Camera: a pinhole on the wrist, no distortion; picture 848 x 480 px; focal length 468.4 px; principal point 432.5 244.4 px. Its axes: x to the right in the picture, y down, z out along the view. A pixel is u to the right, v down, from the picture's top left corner.
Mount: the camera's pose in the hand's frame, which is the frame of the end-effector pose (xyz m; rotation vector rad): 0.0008 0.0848 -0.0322 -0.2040 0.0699 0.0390
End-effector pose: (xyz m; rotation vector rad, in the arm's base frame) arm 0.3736 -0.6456 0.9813 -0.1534 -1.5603 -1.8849
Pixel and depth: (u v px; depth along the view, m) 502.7 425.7 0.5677
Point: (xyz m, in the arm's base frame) 0.3706 -0.2875 1.5124
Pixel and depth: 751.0 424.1 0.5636
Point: 0.1545 -0.4350 1.6553
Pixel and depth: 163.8 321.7 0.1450
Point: 0.4702 -0.5216 1.0874
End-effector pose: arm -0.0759 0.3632 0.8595 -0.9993 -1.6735 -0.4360
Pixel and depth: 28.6 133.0 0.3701
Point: -0.2333 0.5509 0.4535
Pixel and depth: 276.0 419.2 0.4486
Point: -0.0362 0.7810 0.5443
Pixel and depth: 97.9 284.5 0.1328
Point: -0.0380 0.4719 0.7220
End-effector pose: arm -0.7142 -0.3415 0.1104 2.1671 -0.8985 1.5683
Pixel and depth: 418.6 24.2 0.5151
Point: -0.2959 -0.6201 -0.0372
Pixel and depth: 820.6 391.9 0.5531
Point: -0.5443 -1.0333 0.3710
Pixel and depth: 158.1 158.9 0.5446
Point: -0.4297 -0.6427 -0.3456
